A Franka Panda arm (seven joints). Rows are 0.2 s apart.
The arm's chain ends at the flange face. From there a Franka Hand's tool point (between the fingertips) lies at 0.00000 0.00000 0.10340 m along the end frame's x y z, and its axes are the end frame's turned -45 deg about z.
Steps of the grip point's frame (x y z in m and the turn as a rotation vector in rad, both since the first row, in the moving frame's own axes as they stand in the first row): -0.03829, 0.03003, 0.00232, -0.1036, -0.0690, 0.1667; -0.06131, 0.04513, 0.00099, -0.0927, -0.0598, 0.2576; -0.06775, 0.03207, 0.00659, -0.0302, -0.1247, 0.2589; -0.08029, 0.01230, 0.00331, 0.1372, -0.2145, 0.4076; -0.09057, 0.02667, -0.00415, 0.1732, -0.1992, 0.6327
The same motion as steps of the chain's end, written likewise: -0.00730, 0.03557, 0.00312, -0.1220, 0.0245, 0.1667; -0.01239, 0.06395, 0.00162, -0.1078, 0.0233, 0.2576; -0.01696, 0.06030, 0.00744, -0.1095, -0.0668, 0.2589; -0.02221, 0.06517, 0.00660, -0.0547, -0.2487, 0.4076; -0.01946, 0.08943, -0.00069, -0.0184, -0.2633, 0.6327
